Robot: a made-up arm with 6 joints.
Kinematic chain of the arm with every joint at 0, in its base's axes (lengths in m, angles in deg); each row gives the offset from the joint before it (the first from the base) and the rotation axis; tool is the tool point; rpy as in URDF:
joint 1: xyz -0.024 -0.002 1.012 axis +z
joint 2: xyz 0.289 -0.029 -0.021 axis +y
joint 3: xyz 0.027 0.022 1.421 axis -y
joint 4: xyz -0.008 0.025 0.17 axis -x
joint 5: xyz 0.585 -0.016 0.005 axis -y
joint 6: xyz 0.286 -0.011 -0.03 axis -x
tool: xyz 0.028 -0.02 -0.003 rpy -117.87 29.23 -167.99
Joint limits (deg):
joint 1: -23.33..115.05
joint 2: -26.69..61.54
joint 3: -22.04..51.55
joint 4: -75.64..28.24
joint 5: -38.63..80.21
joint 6: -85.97..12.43
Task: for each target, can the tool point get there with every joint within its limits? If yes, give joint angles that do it. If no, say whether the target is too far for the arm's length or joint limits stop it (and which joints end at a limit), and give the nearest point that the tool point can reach.
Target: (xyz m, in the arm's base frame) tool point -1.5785 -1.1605 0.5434
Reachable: no: joint limits stop it (at a limit: joint 1, joint 2, joint 3, joint 5) | nearest point -0.3846 0.3404 2.3424 | short by 2.630 m
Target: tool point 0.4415 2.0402 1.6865
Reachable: yes | joints 74.74 43.27 17.36 -54.38 -15.41 -24.82
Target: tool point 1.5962 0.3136 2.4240
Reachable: yes | joints 14.17 18.36 0.73 -17.58 46.49 3.46
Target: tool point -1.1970 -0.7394 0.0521
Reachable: no: joint limits stop it (at a limit: joint 1, joint 2, joint 3, joint 5) | nearest point -0.8402 1.4003 0.8555 | short by 2.313 m
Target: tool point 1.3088 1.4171 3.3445
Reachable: no: too far | nearest point 1.0873 1.1813 2.8852 | short by 0.562 m
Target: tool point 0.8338 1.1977 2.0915
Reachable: yes | joints 49.64 13.91 -8.58 -60.15 -21.02 -26.12
